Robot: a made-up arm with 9 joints.
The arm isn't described. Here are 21 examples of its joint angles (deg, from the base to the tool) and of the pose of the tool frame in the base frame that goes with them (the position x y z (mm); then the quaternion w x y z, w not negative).
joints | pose
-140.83 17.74 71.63 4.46 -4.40 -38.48 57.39 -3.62 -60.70 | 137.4 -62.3 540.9 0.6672 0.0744 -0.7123 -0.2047
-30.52 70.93 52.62 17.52 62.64 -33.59 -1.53 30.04 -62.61 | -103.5 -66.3 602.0 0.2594 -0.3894 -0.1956 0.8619
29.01 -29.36 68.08 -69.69 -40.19 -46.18 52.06 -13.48 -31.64 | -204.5 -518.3 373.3 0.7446 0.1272 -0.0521 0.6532
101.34 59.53 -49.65 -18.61 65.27 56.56 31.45 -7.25 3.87 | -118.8 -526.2 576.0 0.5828 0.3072 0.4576 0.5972
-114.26 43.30 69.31 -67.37 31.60 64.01 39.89 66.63 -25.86 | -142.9 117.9 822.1 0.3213 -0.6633 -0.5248 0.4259
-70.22 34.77 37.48 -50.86 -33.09 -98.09 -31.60 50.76 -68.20 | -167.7 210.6 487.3 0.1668 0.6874 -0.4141 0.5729
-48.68 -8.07 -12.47 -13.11 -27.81 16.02 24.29 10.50 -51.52 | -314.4 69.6 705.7 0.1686 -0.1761 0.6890 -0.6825
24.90 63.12 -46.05 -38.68 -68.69 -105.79 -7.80 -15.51 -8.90 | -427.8 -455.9 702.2 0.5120 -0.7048 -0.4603 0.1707
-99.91 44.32 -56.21 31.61 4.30 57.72 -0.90 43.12 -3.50 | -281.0 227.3 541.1 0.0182 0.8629 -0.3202 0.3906
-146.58 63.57 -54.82 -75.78 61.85 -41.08 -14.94 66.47 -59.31 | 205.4 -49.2 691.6 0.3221 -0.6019 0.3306 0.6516
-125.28 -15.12 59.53 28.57 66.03 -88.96 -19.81 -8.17 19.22 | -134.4 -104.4 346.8 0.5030 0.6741 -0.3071 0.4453
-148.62 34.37 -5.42 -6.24 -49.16 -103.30 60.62 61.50 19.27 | 79.2 -88.3 866.2 0.1264 -0.3507 -0.9017 0.2190
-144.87 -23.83 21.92 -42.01 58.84 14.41 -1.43 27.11 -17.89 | 32.5 257.8 621.5 0.1139 -0.0678 0.2375 -0.9623
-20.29 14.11 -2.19 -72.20 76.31 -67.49 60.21 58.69 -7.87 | -302.8 -232.2 272.8 0.5411 -0.0574 -0.0978 -0.8333
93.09 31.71 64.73 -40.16 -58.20 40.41 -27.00 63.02 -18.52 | -230.9 -133.8 664.1 0.8471 0.0205 -0.0011 -0.5310
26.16 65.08 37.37 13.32 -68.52 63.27 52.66 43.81 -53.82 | -126.6 -418.3 792.5 0.2994 0.0310 -0.9505 -0.0769
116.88 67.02 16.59 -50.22 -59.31 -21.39 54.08 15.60 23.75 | -240.1 -248.3 698.4 0.0191 -0.9519 0.1140 -0.2837
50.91 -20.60 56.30 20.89 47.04 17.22 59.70 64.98 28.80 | -201.5 -463.6 463.7 0.9744 -0.0664 0.0036 0.2150
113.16 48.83 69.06 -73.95 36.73 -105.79 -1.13 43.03 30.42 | 273.2 -551.4 753.1 0.0943 0.5125 0.8502 0.0744
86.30 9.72 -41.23 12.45 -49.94 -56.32 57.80 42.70 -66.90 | -153.2 -415.7 833.1 0.2104 -0.7795 -0.4355 -0.3981
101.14 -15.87 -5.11 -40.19 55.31 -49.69 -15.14 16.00 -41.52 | 160.7 -418.7 456.0 0.7483 0.2388 -0.5666 0.2491
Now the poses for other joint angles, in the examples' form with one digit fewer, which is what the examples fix.
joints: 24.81 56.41 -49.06 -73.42 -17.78 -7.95 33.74 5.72 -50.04
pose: -451 -298 588 0.612 -0.560 0.229 -0.509
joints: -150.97 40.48 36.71 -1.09 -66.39 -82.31 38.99 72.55 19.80
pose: -42 -257 751 0.267 -0.572 -0.775 0.008
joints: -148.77 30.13 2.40 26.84 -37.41 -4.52 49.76 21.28 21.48
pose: -196 -7 933 0.185 0.941 0.183 -0.215
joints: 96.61 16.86 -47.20 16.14 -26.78 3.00 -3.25 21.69 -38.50
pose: -15 -294 930 0.551 -0.725 0.397 0.112
